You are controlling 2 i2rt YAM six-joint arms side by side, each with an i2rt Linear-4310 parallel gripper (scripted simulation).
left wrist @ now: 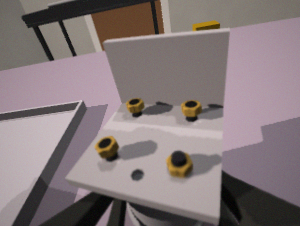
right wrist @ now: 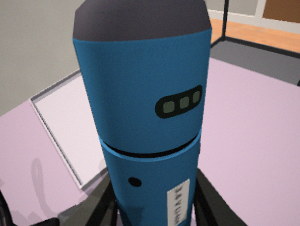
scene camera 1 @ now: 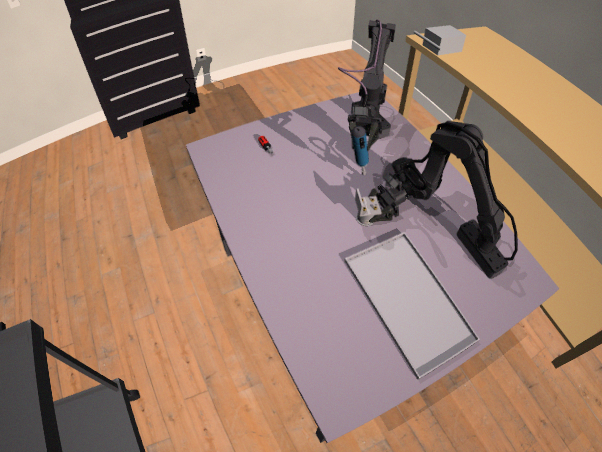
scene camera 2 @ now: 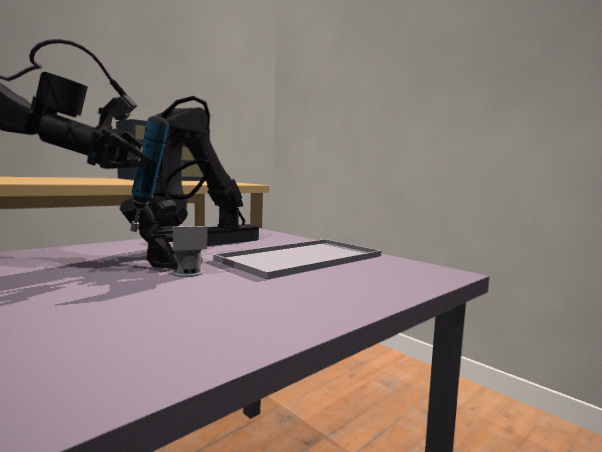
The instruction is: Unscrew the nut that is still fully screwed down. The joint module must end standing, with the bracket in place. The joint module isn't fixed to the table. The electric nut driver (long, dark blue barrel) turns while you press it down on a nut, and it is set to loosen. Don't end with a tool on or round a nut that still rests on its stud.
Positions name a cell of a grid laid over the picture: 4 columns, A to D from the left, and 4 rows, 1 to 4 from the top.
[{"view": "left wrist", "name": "my left gripper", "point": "C4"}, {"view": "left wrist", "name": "white L-shaped bracket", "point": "C2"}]
